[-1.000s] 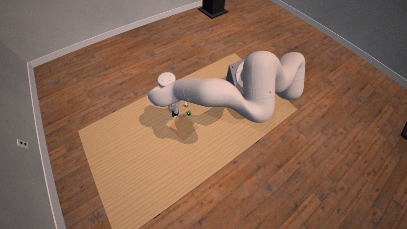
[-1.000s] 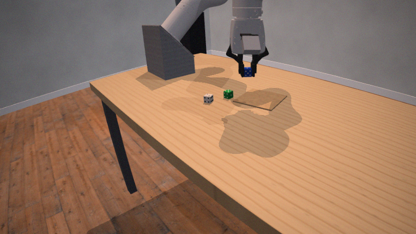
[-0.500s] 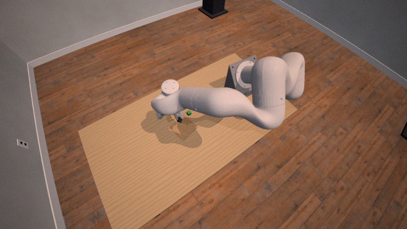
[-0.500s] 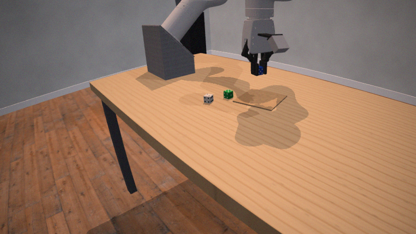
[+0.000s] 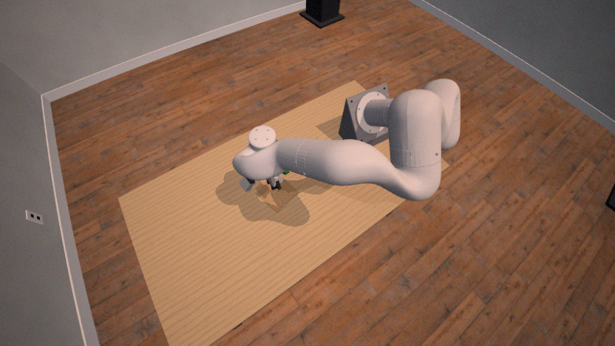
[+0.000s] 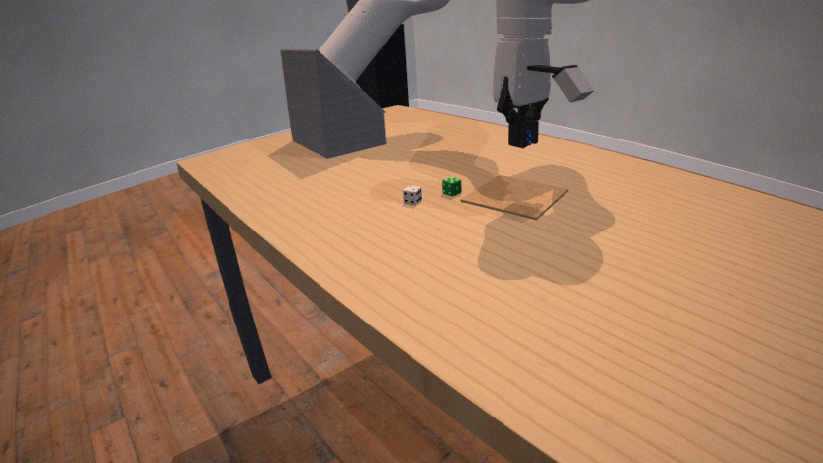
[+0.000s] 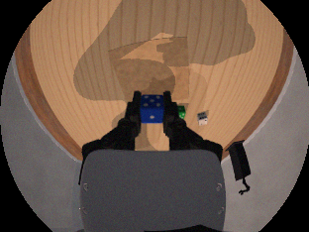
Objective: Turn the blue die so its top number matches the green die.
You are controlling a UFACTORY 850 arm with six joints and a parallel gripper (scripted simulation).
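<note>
Right now my hand is 1 cm above the blue die. Also, from my hand: white die (13 cm to the right, 13 cm behind, 10 cm below); then mat (11 cm below, 1 cm behind); then green die (11 cm behind, 10 cm below, 6 cm to the right).
</note>
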